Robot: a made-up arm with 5 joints.
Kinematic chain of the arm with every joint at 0, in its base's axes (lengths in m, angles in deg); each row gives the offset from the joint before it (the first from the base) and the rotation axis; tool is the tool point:
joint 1: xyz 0 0 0.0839 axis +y
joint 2: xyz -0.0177 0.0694 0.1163 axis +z
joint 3: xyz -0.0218 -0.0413 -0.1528 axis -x
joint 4: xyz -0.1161 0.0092 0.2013 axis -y
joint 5: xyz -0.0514 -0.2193 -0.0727 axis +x
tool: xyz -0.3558 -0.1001 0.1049
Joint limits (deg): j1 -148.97..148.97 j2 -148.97..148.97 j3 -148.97..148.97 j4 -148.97..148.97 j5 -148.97..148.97
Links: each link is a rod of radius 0.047 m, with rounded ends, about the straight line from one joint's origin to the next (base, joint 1, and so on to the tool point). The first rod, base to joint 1, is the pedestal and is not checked.
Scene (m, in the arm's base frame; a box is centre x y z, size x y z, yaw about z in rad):
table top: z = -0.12
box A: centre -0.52 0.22 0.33 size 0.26 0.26 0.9 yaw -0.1
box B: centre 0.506 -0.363 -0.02 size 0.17 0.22 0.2 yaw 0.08
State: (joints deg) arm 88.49 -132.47 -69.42 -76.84 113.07
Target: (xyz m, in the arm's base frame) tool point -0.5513 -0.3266 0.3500
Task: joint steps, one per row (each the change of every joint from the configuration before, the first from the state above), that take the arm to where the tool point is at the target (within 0.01 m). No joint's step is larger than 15 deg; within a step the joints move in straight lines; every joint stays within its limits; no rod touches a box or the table.
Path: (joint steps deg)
1: 1.13 14.08 1.40 2.43 4.88
2: 1.13 14.09 1.40 2.42 4.88
3: 1.13 14.08 1.41 2.43 4.89
4: 1.13 14.09 1.40 2.43 4.88
5: 1.13 14.08 1.40 2.43 4.88
6: -11.37 12.69 -1.26 5.20 0.31
7: -11.38 12.70 -1.26 5.21 0.31
8: -11.37 12.69 -1.25 5.20 0.31
9: -11.38 12.69 -1.26 5.21 0.30
10: -11.37 12.69 -1.26 5.21 0.31

